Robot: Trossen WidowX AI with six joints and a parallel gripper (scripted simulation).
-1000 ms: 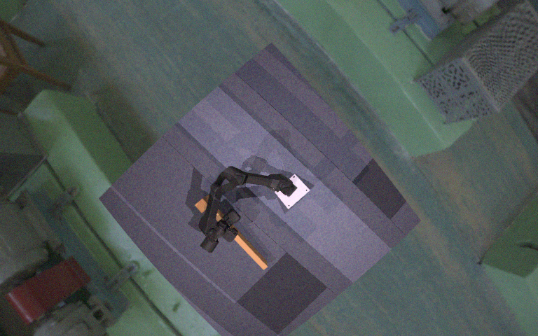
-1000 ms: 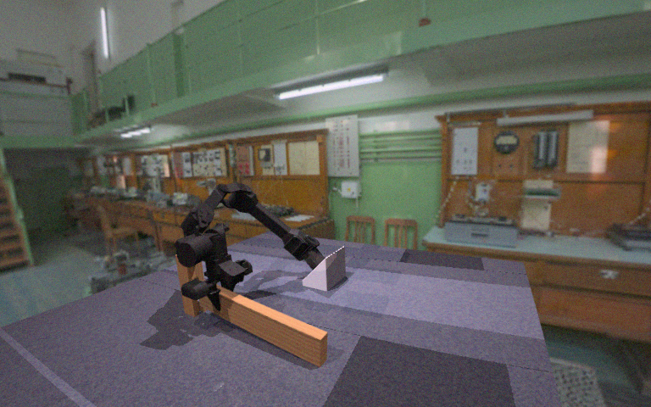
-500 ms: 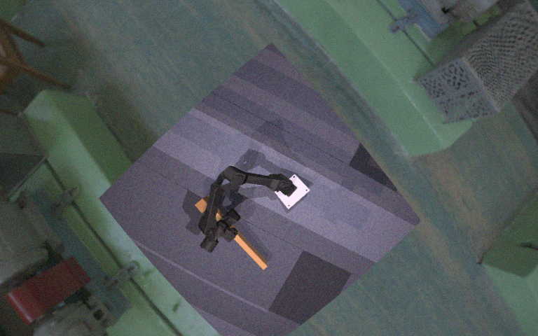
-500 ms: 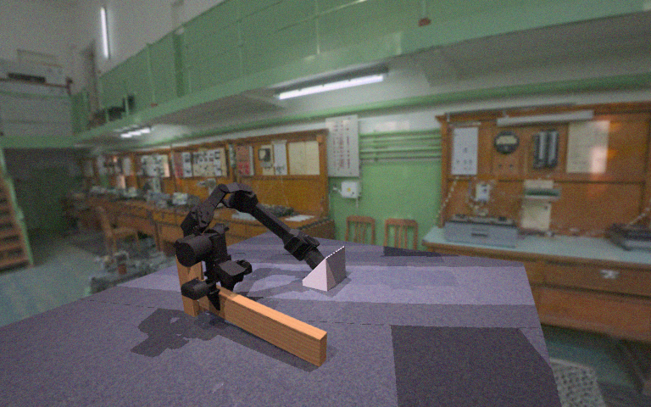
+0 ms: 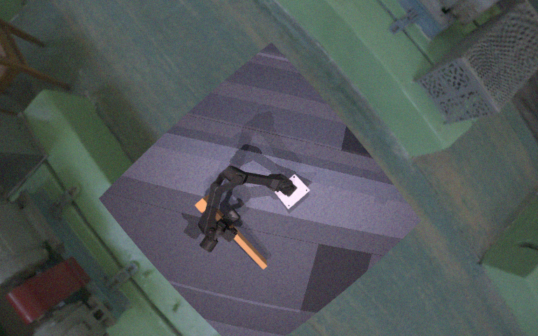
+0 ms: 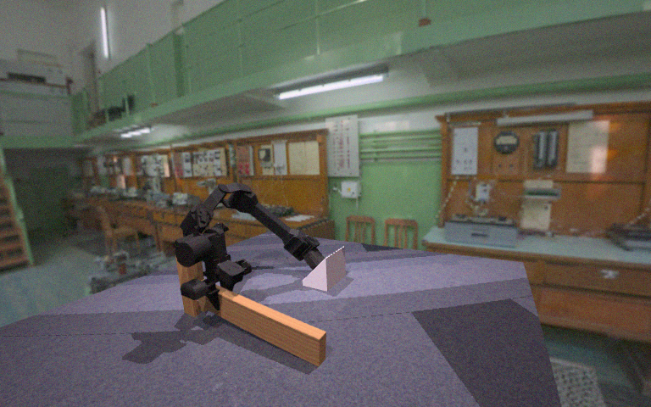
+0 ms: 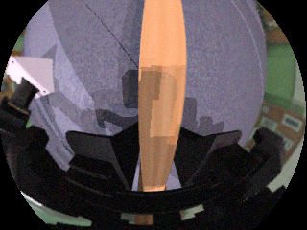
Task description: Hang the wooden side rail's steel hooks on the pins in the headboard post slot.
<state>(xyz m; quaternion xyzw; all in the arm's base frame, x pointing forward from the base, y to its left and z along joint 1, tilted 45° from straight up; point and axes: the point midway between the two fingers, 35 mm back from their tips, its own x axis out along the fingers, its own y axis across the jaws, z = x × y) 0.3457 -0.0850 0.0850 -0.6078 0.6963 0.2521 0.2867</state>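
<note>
Now: the wooden headboard post 10 mm behind my gripper tip, 130 mm to the right of it and 40 mm above it.
</note>
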